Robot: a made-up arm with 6 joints.
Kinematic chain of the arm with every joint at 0, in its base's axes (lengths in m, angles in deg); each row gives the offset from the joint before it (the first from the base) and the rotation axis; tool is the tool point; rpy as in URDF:
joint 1: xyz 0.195 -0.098 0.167 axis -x
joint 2: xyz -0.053 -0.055 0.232 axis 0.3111 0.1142 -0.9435
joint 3: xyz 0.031 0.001 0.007 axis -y
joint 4: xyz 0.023 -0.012 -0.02 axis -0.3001 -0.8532 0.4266
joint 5: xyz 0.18 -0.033 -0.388 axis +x
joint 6: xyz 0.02 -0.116 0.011 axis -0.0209 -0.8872 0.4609
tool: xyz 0.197 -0.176 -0.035 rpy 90 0 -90
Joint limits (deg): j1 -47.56..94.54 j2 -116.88..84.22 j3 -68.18..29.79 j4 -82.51..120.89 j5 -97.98..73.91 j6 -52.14..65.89
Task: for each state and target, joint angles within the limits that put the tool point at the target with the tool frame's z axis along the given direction. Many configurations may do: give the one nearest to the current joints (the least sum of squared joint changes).
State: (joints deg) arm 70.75 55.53 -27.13 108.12 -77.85 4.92
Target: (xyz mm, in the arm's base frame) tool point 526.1 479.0 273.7 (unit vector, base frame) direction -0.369 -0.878 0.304
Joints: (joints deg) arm 85.99 15.84 -30.94 119.21 -45.98 -21.98
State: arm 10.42 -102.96 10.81 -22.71 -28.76 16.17
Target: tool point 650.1 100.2 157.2 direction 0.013 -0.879 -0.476
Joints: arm -7.96 -76.73 9.71 -16.81 4.49 39.12
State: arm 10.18 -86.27 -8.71 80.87 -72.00 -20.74
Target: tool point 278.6 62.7 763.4 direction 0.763 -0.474 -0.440
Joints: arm -25.65 -55.36 -4.56 73.78 -34.03 30.39
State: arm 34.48 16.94 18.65 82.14 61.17 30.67
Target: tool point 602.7 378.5 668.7 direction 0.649 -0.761 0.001
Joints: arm 50.72 10.38 9.34 86.96 29.15 48.73
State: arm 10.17 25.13 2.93 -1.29 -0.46 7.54
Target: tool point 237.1 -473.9 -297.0 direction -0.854 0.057 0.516
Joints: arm 11.79 -2.81 -28.16 -0.40 49.60 -3.17
